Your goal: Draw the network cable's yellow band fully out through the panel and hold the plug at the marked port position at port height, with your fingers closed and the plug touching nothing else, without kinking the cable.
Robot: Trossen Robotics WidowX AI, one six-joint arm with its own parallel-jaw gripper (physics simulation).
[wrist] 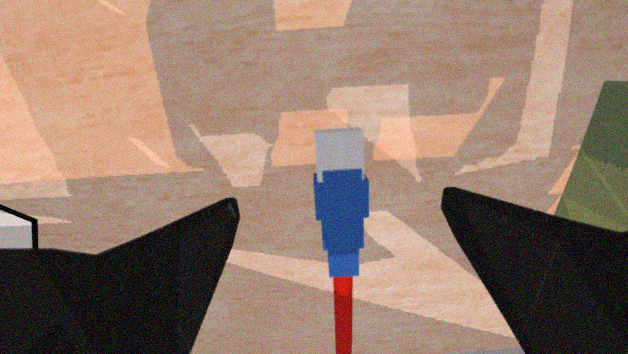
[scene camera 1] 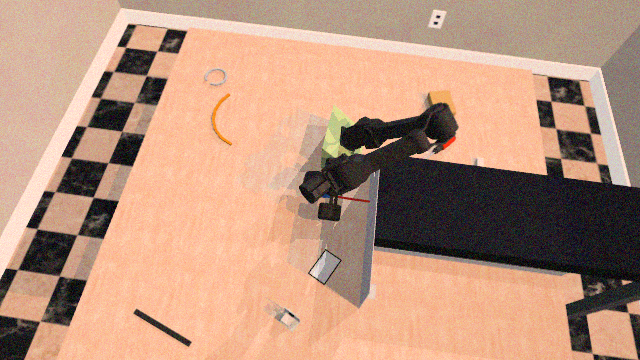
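Seen in the pictures: gripper, fingertip midpoint: (wrist: 339, 202) (scene camera 1: 330, 200); arm's base, link origin: (scene camera 1: 347, 139).
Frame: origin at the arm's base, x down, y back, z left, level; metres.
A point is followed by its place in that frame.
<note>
A blue plug (scene camera 1: 326, 196) @[y -0.197, x 0.012, z -0.053 m] (wrist: 341, 205) @[y -0.191, x 0.007, z -0.061 m] with a pale grey tip shows between the fingers, with floor seen on both sides of it in the wrist view. A red cable (scene camera 1: 356, 200) @[y -0.200, x 0.016, z 0.036 m] (wrist: 343, 320) @[y -0.194, x 0.013, z -0.015 m] runs straight from its rear to the grey panel (scene camera 1: 371, 250) @[y -0.396, x -0.128, z 0.061 m]. My gripper (scene camera 1: 332, 199) @[y -0.190, x 0.052, z -0.038 m] (wrist: 339, 202) @[y -0.190, x 0.052, z -0.038 m] is wide open, one finger on each side of the plug and apart from it. The yellow band does not show in either view. I cannot tell which mark is the port position.
A pale plate with a black outline (scene camera 1: 325, 266) @[y -0.392, x 0.055, z -0.041 m] and a small clear block (scene camera 1: 287, 317) @[y -0.544, x 0.003, z -0.129 m] are nearer the front. A green faceted object (scene camera 1: 335, 131) @[y -0.002, x -0.039, z -0.041 m] (wrist: 602, 170) @[y -0.084, x 0.043, z -0.043 m] is beside the arm. A black bench (scene camera 1: 500, 215) @[y -0.240, x -0.047, z 0.427 m] extends behind the panel. An ochre box (scene camera 1: 440, 98) @[y 0.214, x 0.026, z 0.312 m] is near the arm's elbow.
</note>
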